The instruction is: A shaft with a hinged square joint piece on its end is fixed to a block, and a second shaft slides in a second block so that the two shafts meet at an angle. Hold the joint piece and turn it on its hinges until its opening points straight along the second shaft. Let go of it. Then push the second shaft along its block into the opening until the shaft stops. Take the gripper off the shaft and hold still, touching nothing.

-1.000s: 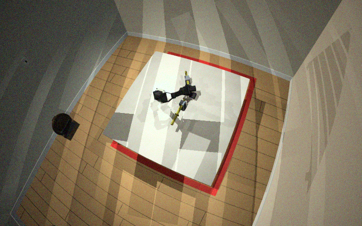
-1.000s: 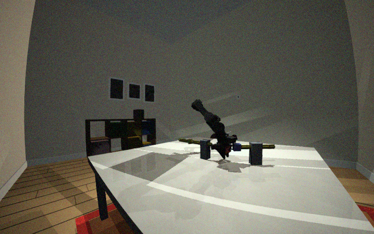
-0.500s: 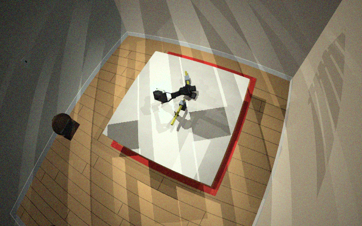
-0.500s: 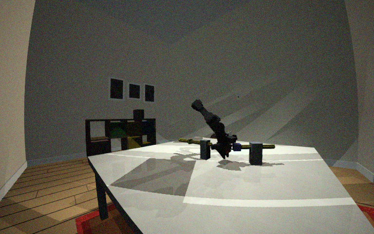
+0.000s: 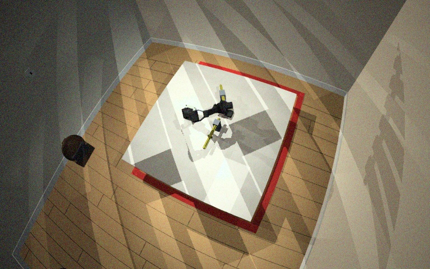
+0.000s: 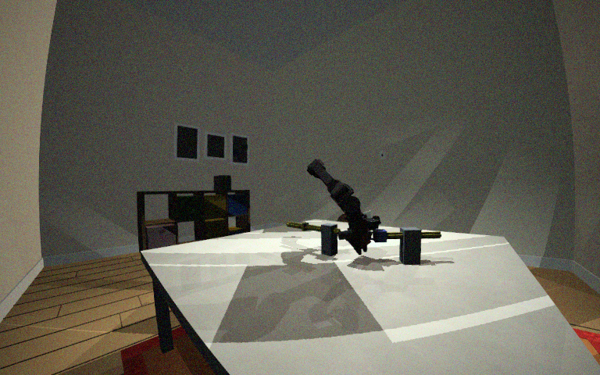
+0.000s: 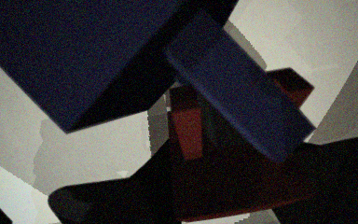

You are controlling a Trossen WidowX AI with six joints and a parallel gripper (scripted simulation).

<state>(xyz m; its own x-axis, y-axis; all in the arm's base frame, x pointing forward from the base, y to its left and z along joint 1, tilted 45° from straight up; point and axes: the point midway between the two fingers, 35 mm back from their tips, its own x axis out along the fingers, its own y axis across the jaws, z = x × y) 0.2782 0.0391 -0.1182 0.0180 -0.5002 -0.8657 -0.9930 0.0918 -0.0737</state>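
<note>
The red square joint piece lies 5 cm above my gripper tip.
</note>
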